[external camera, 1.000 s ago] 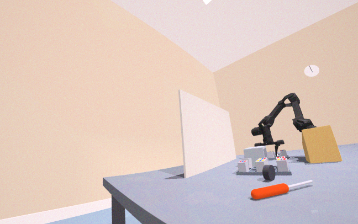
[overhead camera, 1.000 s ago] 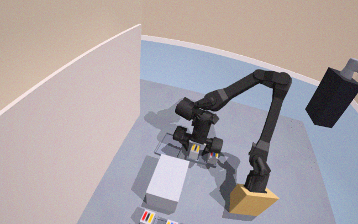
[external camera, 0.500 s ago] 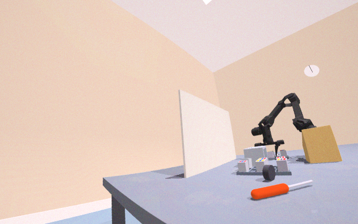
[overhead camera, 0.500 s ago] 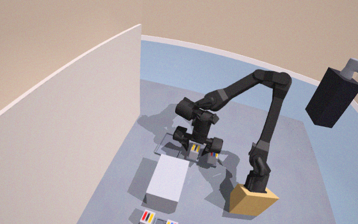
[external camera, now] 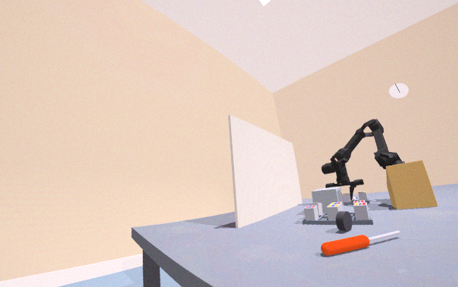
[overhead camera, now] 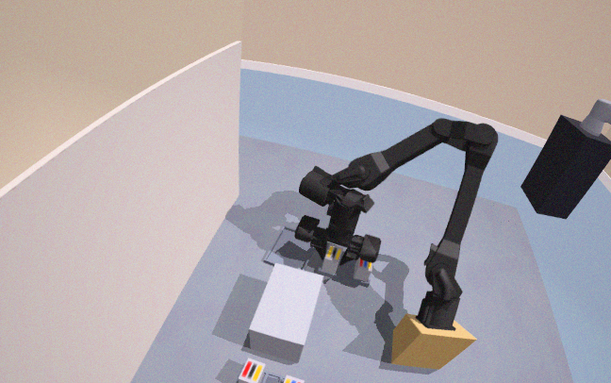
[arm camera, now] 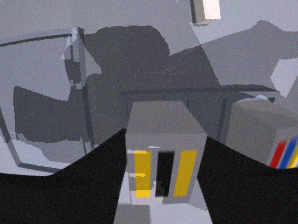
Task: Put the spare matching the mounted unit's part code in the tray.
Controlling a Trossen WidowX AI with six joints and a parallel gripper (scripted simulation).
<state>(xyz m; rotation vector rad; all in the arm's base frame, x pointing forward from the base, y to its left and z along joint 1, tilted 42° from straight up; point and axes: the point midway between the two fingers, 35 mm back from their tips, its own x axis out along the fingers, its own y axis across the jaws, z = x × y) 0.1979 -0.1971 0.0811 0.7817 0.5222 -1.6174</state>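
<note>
My gripper tip is now 10 cm short of the dark-framed tray, 3 cm to the left of it and 1 cm above it. The rest, counted from my gripper tip: beige panel: 33 cm ahead, 15 cm to the left, 21 cm above; white stick: 5 cm behind, 11 cm to the right, 1 cm below; grey-white box: 8 cm ahead, 19 cm to the left, 3 cm above.
</note>
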